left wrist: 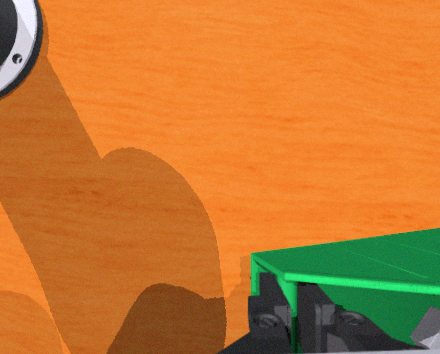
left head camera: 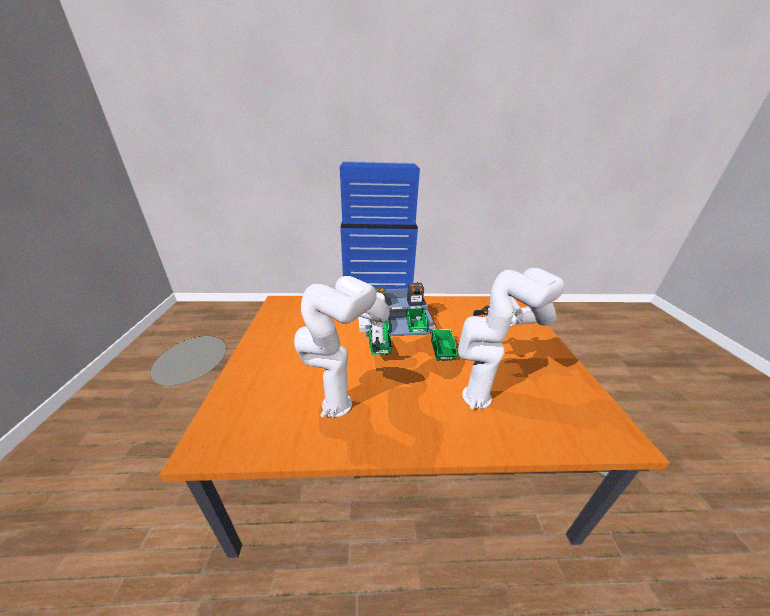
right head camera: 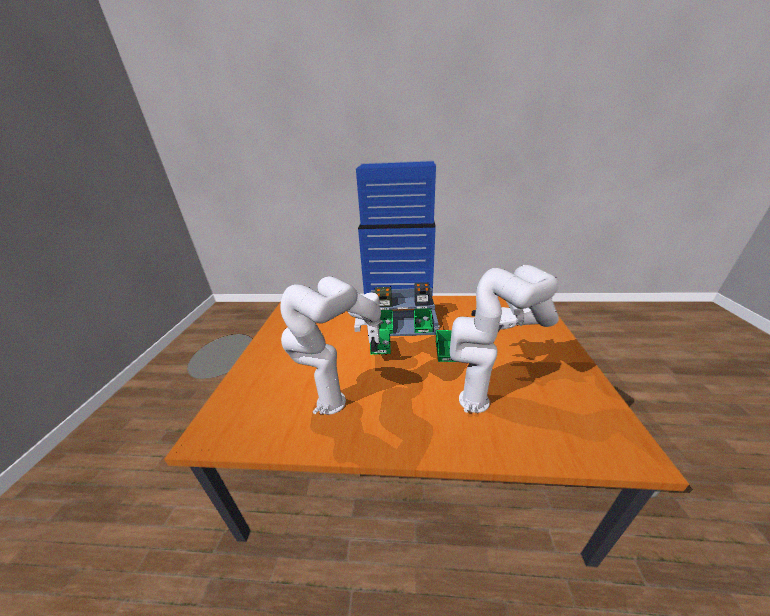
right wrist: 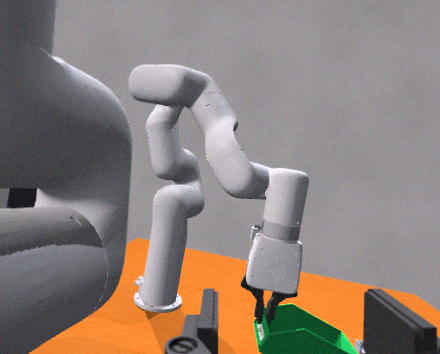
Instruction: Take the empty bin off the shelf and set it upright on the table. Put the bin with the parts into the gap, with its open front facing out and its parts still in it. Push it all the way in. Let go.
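Frame: origin at the left arm's base, x back, y left, z down, level; millimetres.
Where they show: left gripper, fingertip midpoint: (left wrist: 281,299) (left head camera: 375,350) (right head camera: 374,350) (right wrist: 262,321); right gripper, fingertip midpoint: (right wrist: 290,319); left arm's base, link origin: (left head camera: 337,405) (right head camera: 331,402) (right wrist: 157,301); right arm's base, link origin: (left head camera: 476,397) (right head camera: 473,401).
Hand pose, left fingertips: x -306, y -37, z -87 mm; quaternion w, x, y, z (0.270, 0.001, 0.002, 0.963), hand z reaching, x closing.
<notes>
Things, the pixels of their top centre, and the offset from my left fingertips. "spot": a spot on its surface instead.
- empty green bin, top centre: (right head camera: 447,339) (left head camera: 444,338) dx -256, dy -280, dz +12 mm
- grey-blue shelf, surface spot: (left head camera: 396,300) spot: dx -477, dy +84, dz -15 mm
The green bin with the parts (left head camera: 385,342) (right head camera: 385,343) (left wrist: 375,260) (right wrist: 300,341) is in front of the shelf's left side, its label toward the arm bases; a grey part shows inside it in the left wrist view. My left gripper (left head camera: 377,347) (right head camera: 373,340) (left wrist: 281,299) (right wrist: 262,321) is shut on its front wall. Whether the bin touches the table is unclear. The empty green bin (left head camera: 443,345) (right head camera: 443,345) stands upright on the table, right of the shelf's front. My right gripper (left head camera: 480,312) (right head camera: 474,313) (right wrist: 290,319) is open, beyond the empty bin to the right. The gap (left head camera: 399,324) (right head camera: 404,323) is in the shelf's lower row.
The grey-blue shelf (left head camera: 396,300) (right head camera: 403,297) holds a green bin (left head camera: 416,319) (right head camera: 423,319) right of the gap and another green bin (right head camera: 386,320) left of it. Dark bins with orange parts (left head camera: 415,294) (right head camera: 421,293) stand above. A blue panel (left head camera: 378,202) (right head camera: 396,202) rises behind.
</notes>
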